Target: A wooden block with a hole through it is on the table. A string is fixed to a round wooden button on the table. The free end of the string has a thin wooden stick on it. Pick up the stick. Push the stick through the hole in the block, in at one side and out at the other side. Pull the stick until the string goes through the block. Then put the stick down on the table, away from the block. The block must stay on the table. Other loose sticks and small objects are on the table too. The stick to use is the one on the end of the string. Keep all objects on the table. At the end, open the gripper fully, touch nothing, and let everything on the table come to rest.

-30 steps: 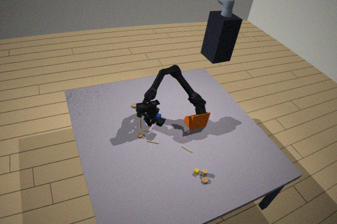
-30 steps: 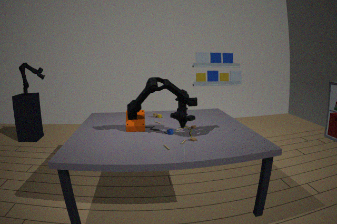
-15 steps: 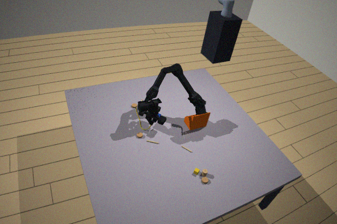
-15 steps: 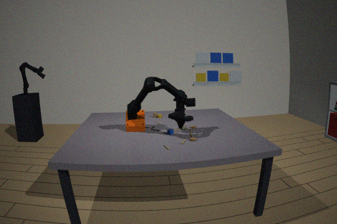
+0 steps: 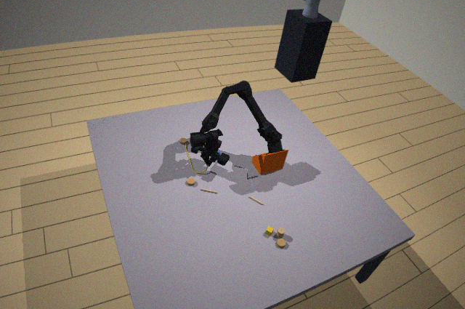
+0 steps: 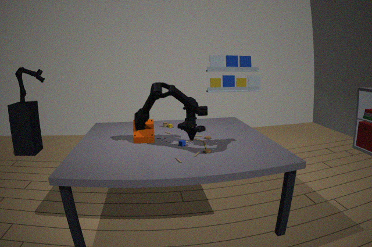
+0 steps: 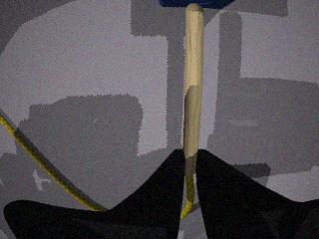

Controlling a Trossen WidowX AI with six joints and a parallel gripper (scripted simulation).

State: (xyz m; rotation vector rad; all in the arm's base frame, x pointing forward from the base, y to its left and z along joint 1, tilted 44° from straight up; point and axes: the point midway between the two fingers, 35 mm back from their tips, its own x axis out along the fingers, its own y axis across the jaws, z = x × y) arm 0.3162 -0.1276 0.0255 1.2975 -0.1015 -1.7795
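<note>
The blue cube lies 7 cm behind my gripper tip and 5 cm to the right of it. Also, from my gripper tip: wooden block: 49 cm to the left, 12 cm behind; then yellow cube: 46 cm to the left, 8 cm behind; then thin wooden stick: 1 cm to the right, 1 cm behind.
</note>
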